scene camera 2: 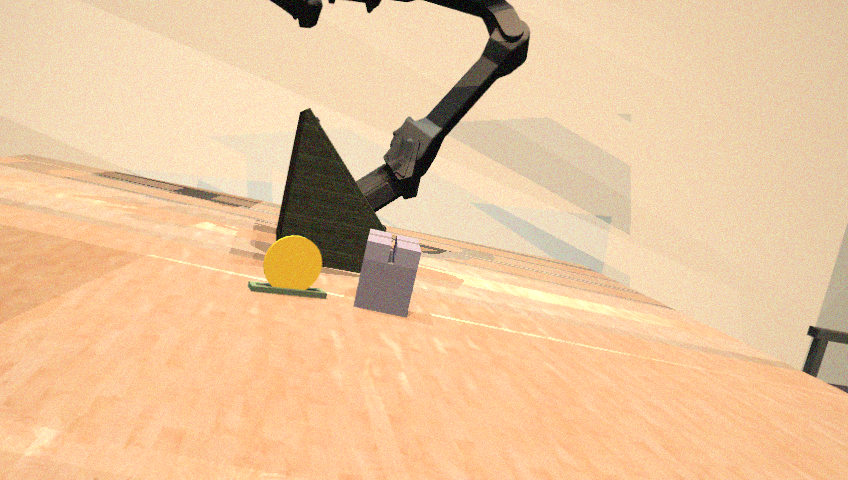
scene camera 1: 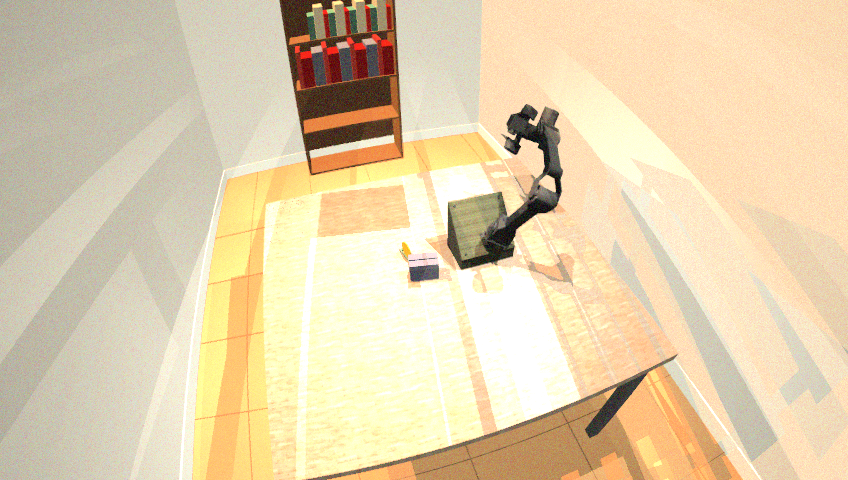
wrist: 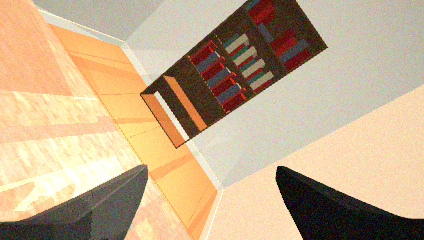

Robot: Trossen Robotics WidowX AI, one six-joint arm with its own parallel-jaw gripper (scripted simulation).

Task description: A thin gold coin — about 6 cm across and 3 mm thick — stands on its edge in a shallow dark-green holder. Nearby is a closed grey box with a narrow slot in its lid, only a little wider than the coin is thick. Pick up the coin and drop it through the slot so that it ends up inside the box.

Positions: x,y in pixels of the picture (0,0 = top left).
Scene:
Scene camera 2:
gold coin: 294,262
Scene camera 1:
my gripper: 506,124
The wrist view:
my gripper: 213,171

